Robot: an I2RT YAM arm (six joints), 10 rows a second.
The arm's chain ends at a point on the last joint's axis. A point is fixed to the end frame.
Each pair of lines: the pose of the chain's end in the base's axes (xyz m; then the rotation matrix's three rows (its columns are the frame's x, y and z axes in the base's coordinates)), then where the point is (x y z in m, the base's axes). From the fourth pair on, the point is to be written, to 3 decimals.
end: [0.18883 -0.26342 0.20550], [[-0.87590 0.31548 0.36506], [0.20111 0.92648 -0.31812], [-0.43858 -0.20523 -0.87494]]
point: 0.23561 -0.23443 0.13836
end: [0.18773 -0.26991 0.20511], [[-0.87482 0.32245 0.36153], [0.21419 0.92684 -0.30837], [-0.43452 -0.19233 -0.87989]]
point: 0.23466 -0.24032 0.13833
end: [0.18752 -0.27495 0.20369], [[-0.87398 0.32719 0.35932], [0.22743 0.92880 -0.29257], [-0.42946 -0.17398 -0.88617]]
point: 0.23456 -0.24428 0.13748
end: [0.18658 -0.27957 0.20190], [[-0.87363 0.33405 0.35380], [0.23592 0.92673 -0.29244], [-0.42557 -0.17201 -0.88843]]
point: 0.234 -0.249 0.136
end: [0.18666 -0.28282 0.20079], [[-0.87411 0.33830 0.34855], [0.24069 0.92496 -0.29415], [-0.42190 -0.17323 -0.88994]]
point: 0.234 -0.253 0.134
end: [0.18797 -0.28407 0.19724], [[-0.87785 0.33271 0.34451], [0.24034 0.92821 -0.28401], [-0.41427 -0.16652 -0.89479]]
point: 0.234 -0.253 0.131
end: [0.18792 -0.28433 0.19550], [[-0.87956 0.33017 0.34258], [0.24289 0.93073 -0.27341], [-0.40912 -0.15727 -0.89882]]
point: 0.234 -0.252 0.129
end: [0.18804 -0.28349 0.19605], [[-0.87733 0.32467 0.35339], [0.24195 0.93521 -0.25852], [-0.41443 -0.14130 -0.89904]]
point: 0.235 -0.250 0.131
